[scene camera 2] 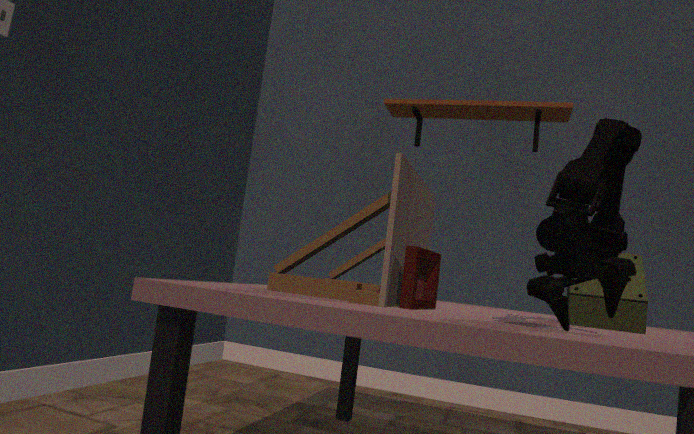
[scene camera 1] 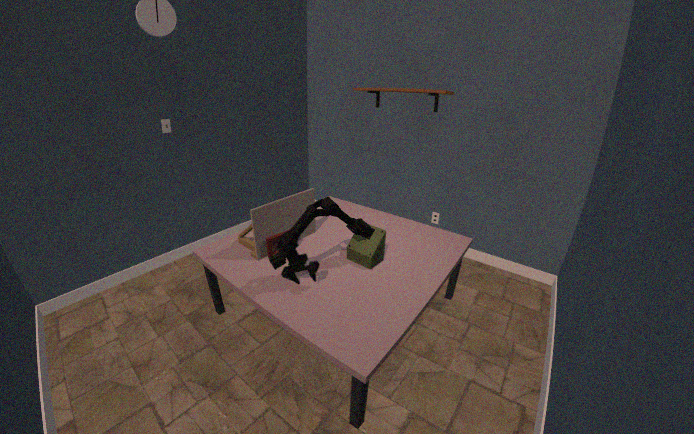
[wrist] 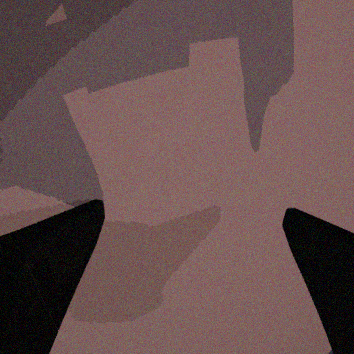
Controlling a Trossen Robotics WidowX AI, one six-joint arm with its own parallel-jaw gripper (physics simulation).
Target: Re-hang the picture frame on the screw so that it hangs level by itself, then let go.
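Frame: origin at the arm's base, x right, y ahead, z up, level; metres.
Seen in the pictures: gripper, fingertip midpoint: [scene camera 2: 589,324] [scene camera 1: 307,282] [wrist: 195,213]; arm's base, origin of the base link: [scene camera 1: 367,232].
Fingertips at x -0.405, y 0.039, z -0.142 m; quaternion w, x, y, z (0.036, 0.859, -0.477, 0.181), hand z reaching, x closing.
Observation:
Offsets run from my fingertips to a thing's top centre. "*": to the spot under its first point.
The red picture frame @[dx +0.091, dy +0.339, dz +0.110 m] [scene camera 1: 271,244] [scene camera 2: 420,276] stands upright at the foot of the pale upright board @[* dx +0.096, dy +0.380, dz +0.198 m] [scene camera 1: 275,217] [scene camera 2: 410,209], with its lower edge at about table height. The arm hides part of it in scene camera 1. The screw does not show; whether the frame touches the board is too dark to tell. My gripper [scene camera 1: 306,280] [scene camera 2: 588,322] [wrist: 195,213] is open and empty, fingers pointing down, low over the pink table [scene camera 1: 358,327] [scene camera 2: 255,301]. It is apart from the frame, to its right in scene camera 2. The frame does not show in the wrist view.
A green box [scene camera 1: 364,250] [scene camera 2: 632,316] stands at the arm's base. Slanted wooden struts @[* dx -0.026, dy +0.508, dz +0.114 m] [scene camera 2: 332,235] brace the board from behind. A wall shelf [scene camera 1: 404,91] [scene camera 2: 481,111] hangs on the far wall. Shadows of the arm lie on the table beneath the gripper.

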